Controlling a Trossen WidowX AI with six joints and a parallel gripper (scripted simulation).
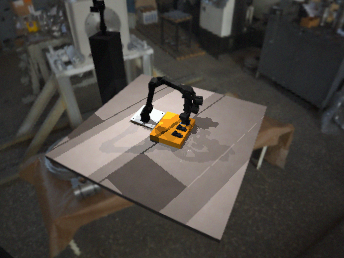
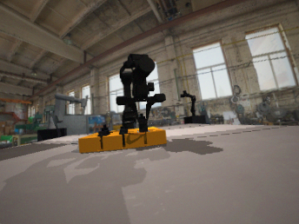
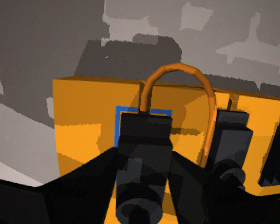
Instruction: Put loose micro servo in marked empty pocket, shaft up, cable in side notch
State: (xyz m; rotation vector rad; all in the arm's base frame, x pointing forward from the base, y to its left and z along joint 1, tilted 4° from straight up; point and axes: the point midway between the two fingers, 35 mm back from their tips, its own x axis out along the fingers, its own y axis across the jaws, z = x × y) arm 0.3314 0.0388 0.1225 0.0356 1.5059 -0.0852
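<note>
The orange deck lies 130 mm behind my gripper tip, 70 mm to the right of it and 60 mm below it.
</note>
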